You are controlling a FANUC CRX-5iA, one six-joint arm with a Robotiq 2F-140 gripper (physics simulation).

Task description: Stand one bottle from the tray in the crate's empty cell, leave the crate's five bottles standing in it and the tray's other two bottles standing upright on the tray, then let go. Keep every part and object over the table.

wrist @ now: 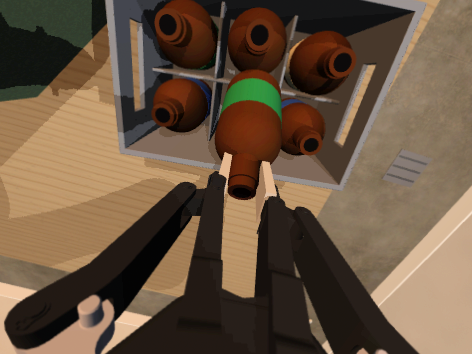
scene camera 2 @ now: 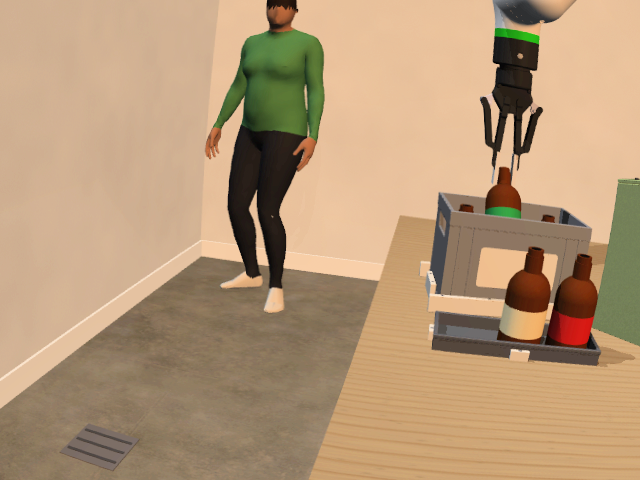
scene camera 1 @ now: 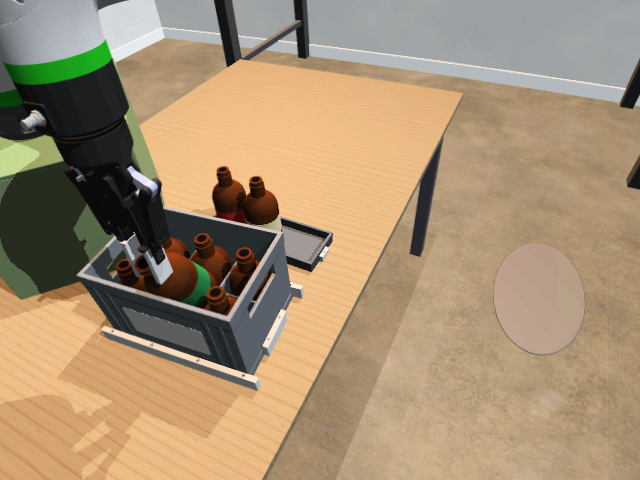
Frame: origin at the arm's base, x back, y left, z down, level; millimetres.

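Where they show: gripper, fingertip midpoint: [wrist: 244, 169] [scene camera 2: 502, 185] [scene camera 1: 154, 274].
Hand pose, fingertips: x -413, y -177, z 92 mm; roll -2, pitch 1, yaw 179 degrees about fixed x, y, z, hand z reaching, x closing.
Note:
Things, the pixels of their centre, and the offset from my fingertips. Level surfaces: height alone.
- brown bottle with a green label, body centre: [wrist: 248, 135] [scene camera 1: 172, 277] [scene camera 2: 503, 206] dx +2, dy +26, dz +37 mm
- grey crate at the middle of its body: [wrist: 247, 85] [scene camera 1: 196, 287] [scene camera 2: 507, 254] dx +17, dy +71, dz +119 mm
- cream-labelled bottle at the middle of its body: [scene camera 2: 527, 297] [scene camera 1: 261, 209] dx +19, dy +302, dz +124 mm
- red-labelled bottle at the middle of its body: [scene camera 2: 575, 303] [scene camera 1: 229, 198] dx +103, dy +308, dz +124 mm
- tray at the middle of its body: [scene camera 2: 516, 338] [scene camera 1: 267, 233] dx +16, dy +303, dz +194 mm
- wooden table at its surface level: dz +207 mm
My gripper [scene camera 1: 146, 262] [scene camera 2: 503, 173] [wrist: 244, 169] is shut on the neck of a brown bottle with a green label [scene camera 1: 173, 276] [scene camera 2: 503, 198] [wrist: 249, 130]. That bottle leans, its neck toward the long wall nearest scene camera 1. It is partly inside the grey crate [scene camera 1: 248, 335] [scene camera 2: 462, 258] [wrist: 117, 90], at the middle cell between two blue-labelled bottles [wrist: 182, 105] [wrist: 302, 125]; its base is hidden. Three more bottles [wrist: 185, 35] [wrist: 257, 40] [wrist: 322, 62] stand in the other row. A cream-labelled bottle [scene camera 1: 262, 206] [scene camera 2: 523, 320] and a red-labelled bottle [scene camera 1: 228, 198] [scene camera 2: 571, 325] stand upright on the tray [scene camera 1: 330, 240] [scene camera 2: 465, 347].
White strips [scene camera 1: 180, 356] line the crate's foot on the wooden table [scene camera 1: 310, 118]. A tall green block [scene camera 1: 41, 227] [scene camera 2: 620, 268] stands beside the crate. A person in a green top [scene camera 2: 281, 82] stands on the floor beyond the table's edge.

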